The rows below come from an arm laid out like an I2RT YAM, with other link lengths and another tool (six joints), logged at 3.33 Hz.
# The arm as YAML. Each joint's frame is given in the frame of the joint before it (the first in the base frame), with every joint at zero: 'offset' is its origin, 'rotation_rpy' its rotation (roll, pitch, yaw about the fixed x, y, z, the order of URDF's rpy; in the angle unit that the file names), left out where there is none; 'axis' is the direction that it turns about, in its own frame. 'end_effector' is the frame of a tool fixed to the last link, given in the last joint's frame.
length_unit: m
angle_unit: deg
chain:
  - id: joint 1
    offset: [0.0, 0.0, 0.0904]
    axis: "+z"
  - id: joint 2
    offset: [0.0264, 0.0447, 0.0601]
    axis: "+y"
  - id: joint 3
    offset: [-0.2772, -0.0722, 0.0]
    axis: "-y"
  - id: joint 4
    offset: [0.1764, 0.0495, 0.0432]
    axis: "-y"
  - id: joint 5
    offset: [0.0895, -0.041, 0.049]
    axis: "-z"
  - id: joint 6
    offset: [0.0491, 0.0, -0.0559]
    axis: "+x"
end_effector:
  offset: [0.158, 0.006, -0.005]
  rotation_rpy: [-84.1, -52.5, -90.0]
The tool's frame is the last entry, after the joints.
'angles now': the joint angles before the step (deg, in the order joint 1, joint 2, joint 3, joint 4, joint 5, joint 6). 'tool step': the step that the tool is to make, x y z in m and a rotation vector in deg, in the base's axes. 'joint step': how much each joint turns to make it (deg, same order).
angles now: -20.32, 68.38, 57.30, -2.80, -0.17, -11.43
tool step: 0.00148, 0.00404, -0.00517, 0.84, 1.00, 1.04
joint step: 0.07, 0.44, 0.46, -1.26, -1.05, 0.19
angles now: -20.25, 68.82, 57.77, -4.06, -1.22, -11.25
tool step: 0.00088, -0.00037, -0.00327, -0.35, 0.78, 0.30
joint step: -0.13, 0.44, 0.16, -0.34, -0.26, -0.69
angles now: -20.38, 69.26, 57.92, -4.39, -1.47, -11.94
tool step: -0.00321, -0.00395, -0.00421, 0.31, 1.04, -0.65
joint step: -0.74, 0.08, 0.39, -1.39, -0.07, -0.10
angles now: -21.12, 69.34, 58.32, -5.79, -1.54, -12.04
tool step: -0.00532, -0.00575, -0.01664, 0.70, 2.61, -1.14
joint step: -0.90, 0.45, -0.92, -1.32, 0.32, -0.22
